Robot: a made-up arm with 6 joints.
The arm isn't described. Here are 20 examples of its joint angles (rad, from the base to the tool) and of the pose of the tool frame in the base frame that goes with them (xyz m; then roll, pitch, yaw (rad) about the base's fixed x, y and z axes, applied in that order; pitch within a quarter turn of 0, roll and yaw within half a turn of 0).
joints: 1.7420 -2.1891 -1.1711 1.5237 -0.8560 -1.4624
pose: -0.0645 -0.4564 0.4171 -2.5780 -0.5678 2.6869
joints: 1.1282 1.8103 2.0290 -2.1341 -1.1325 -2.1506
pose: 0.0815 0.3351 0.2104 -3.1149 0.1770 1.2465
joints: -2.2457 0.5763 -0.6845 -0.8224 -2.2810 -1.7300
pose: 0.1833 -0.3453 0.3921 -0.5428 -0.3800 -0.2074
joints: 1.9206 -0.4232 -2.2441 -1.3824 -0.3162 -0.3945
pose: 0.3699 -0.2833 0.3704 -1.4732 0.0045 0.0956
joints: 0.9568 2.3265 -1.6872 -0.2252 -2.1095 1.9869
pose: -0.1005 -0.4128 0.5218 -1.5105 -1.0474 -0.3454
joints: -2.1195 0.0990 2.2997 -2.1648 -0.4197 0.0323
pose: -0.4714 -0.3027 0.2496 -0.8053 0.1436 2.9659
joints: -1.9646 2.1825 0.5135 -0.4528 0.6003 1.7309
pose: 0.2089 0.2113 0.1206 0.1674 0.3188 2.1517
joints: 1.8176 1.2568 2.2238 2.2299 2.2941 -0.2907
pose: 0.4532 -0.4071 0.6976 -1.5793 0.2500 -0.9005
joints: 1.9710 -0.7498 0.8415 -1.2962 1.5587 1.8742
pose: -0.0596 -0.9060 0.0378 0.0108 1.1586 0.0430
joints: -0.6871 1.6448 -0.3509 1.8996 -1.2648 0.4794
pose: -0.1174 -0.5271 0.3444 -2.8930 -0.8421 -2.3329
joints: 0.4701 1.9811 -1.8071 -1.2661 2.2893 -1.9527
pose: -0.0374 -0.0277 0.1509 0.2962 -0.4398 2.2217
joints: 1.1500 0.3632 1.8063 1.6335 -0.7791 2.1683
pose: 0.2948 0.0741 0.5702 -0.2254 -1.1707 2.7912
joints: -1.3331 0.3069 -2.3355 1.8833 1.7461 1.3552
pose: -0.4692 -0.3302 -0.3672 1.9200 0.4684 1.6396
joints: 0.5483 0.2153 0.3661 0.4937 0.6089 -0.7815
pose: 0.3343 -0.5284 0.0489 1.6119 -0.7197 -1.1113
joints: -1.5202 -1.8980 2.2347 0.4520 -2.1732 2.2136
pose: 0.0560 -0.9855 0.3505 2.2864 -0.4084 -1.8670
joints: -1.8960 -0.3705 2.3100 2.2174 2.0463 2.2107
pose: -0.5383 -0.2547 0.1089 1.7198 -0.8119 1.7771
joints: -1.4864 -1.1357 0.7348 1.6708 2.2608 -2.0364
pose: -0.3548 -0.6603 0.2248 -2.2410 -0.7748 2.9057
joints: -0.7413 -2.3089 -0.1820 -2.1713 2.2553 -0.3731
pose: 0.0583 -0.8289 0.4875 -1.6315 -1.2746 2.7717
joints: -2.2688 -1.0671 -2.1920 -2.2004 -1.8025 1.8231
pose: -0.0940 0.1889 0.4531 3.0190 -0.5338 0.6806
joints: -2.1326 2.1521 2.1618 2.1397 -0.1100 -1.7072
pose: 0.0860 0.0546 0.0276 1.6983 -0.0061 0.1152
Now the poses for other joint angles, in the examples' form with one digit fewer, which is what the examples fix.
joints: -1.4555 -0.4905 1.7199 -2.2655 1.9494 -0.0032
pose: 0.203 -0.855 0.296 -0.349 -1.152 1.112
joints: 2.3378 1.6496 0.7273 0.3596 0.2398 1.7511
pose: -0.245 -0.032 -0.097 1.964 -0.299 2.488
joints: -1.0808 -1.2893 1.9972 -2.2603 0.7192 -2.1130
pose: -0.155 -0.567 -0.088 1.176 0.887 1.968
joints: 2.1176 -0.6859 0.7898 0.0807 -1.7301 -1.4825
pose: -0.035 -0.422 0.771 -1.340 -0.985 2.670
